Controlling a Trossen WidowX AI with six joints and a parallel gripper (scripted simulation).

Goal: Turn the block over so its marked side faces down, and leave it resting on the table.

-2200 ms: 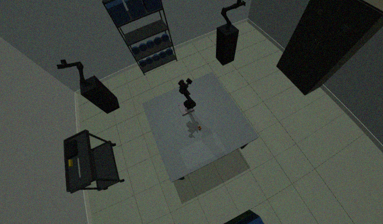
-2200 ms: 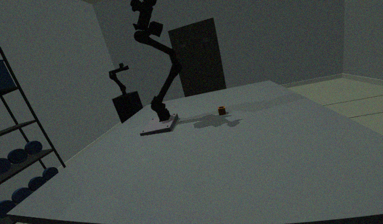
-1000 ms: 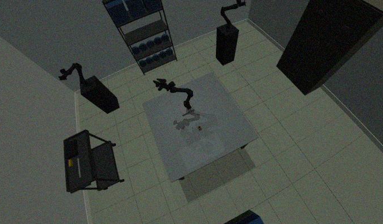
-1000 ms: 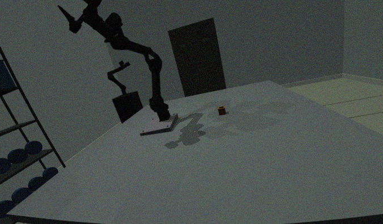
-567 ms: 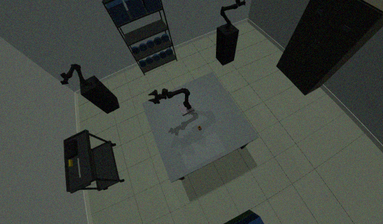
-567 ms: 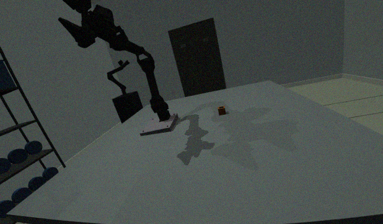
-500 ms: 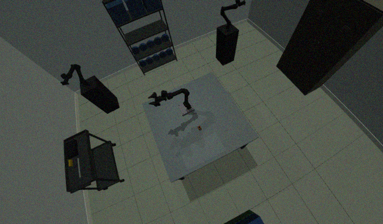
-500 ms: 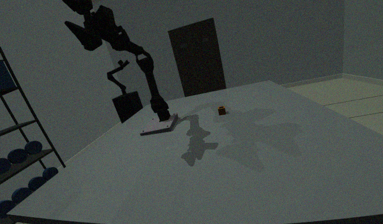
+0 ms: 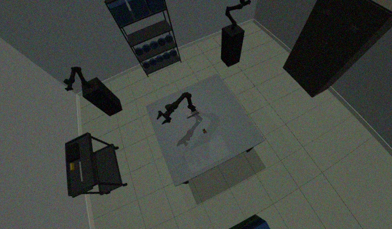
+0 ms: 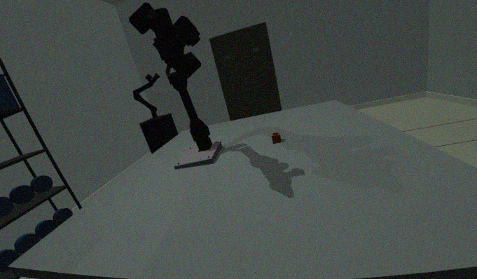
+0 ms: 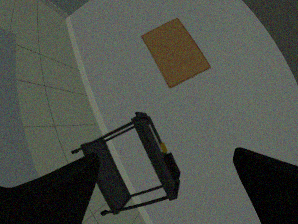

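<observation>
My gripper tip is 190 mm short of the orange block, 450 mm to the right of it and 420 mm above it.
</observation>
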